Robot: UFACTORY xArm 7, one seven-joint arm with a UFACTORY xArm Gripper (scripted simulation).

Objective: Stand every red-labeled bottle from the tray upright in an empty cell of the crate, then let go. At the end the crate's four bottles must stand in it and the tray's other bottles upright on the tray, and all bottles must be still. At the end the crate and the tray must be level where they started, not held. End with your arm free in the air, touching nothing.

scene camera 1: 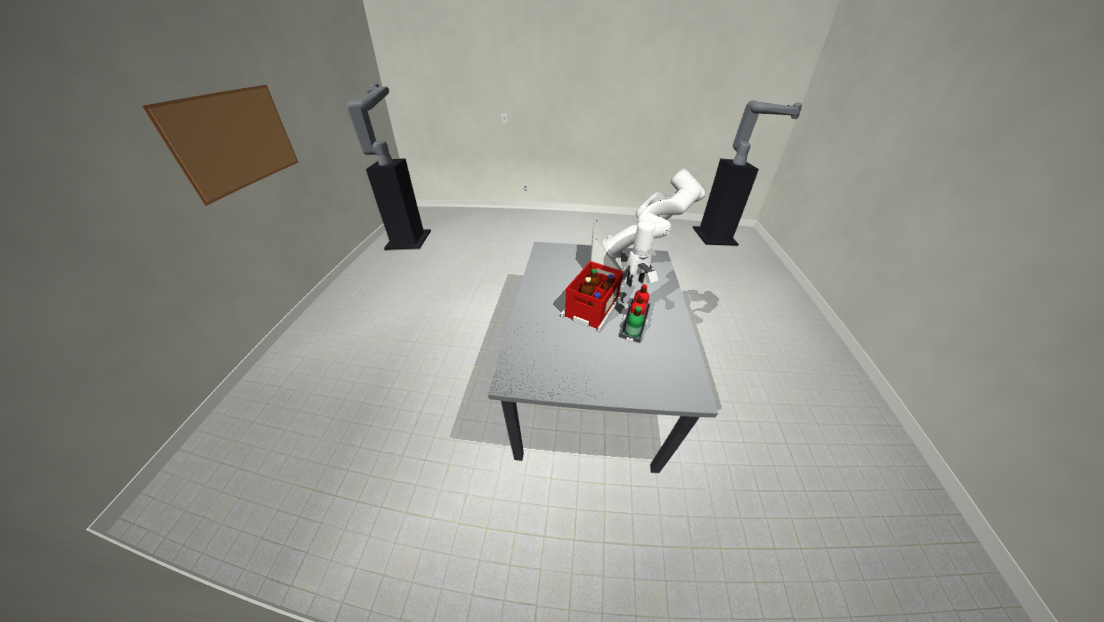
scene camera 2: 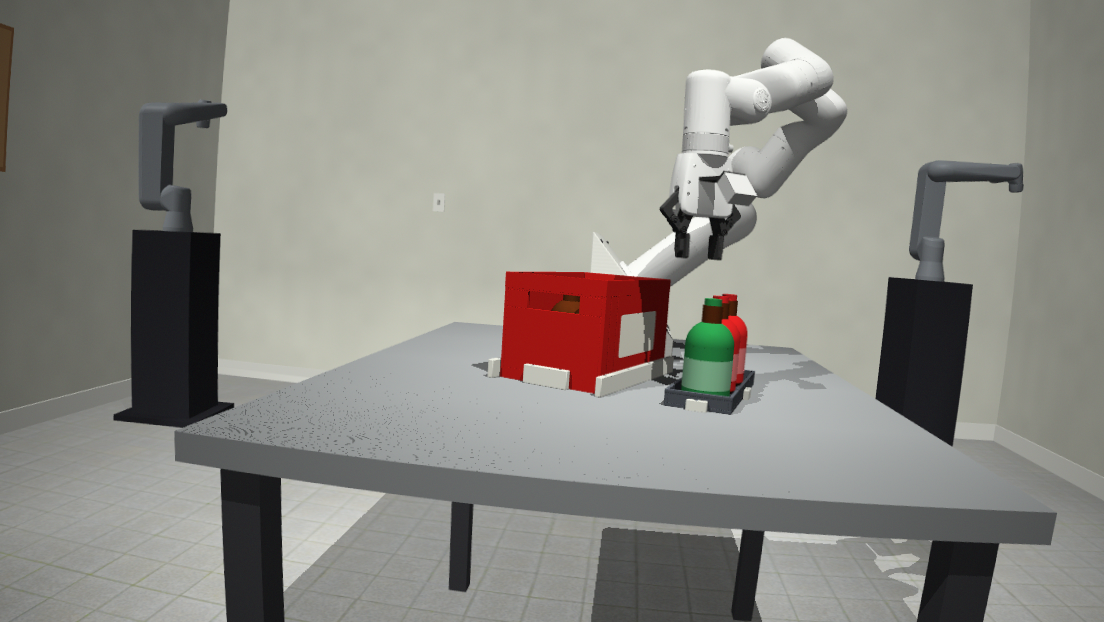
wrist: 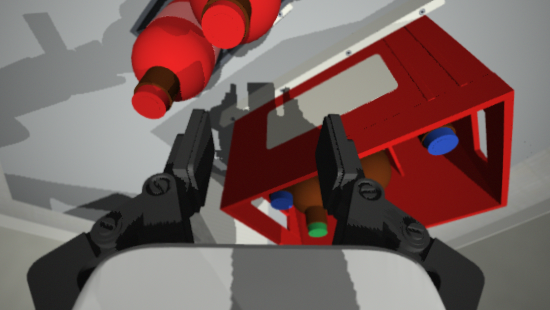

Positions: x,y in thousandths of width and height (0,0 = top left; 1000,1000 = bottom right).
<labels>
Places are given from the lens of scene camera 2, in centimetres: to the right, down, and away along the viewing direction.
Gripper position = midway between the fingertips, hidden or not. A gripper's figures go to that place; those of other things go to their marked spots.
my gripper (scene camera 2: 633,416): 24, -8, 113
green bottle (scene camera 2: 643,559): 23, 5, 100
red bottle (scene camera 2: 671,522): 32, 2, 117
The marked spots on the red bottle and the green bottle are 20 cm apart.
</labels>
